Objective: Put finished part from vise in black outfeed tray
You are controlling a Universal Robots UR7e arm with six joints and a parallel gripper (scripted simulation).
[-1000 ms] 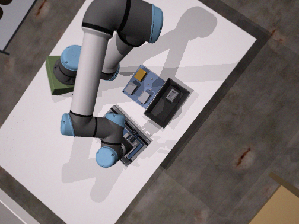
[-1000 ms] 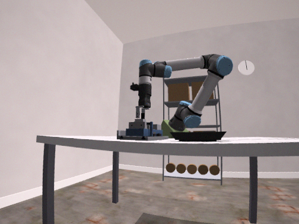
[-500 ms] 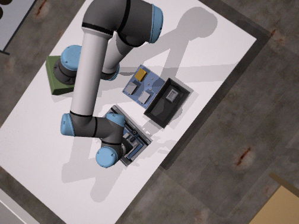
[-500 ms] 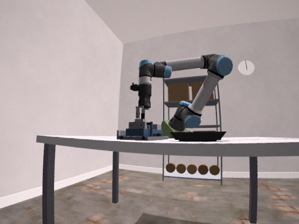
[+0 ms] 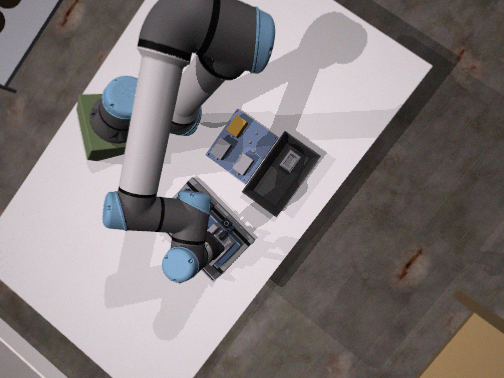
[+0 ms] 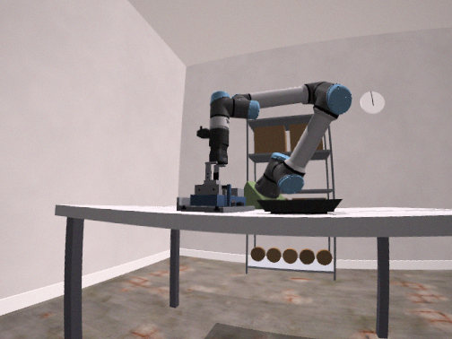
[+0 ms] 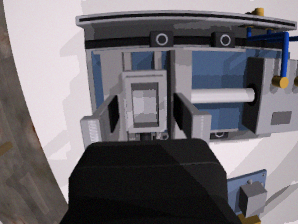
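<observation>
Now: the blue vise 9 cm below my hand, 7 cm behind it and 1 cm to the right of it. The rest, counted from my hand: grey block: 23 cm to the left, 14 cm behind, 10 cm below; then blue fixture plate: 26 cm to the left, 20 cm behind, 13 cm below; then brass block: 29 cm to the left, 25 cm behind, 10 cm below.
</observation>
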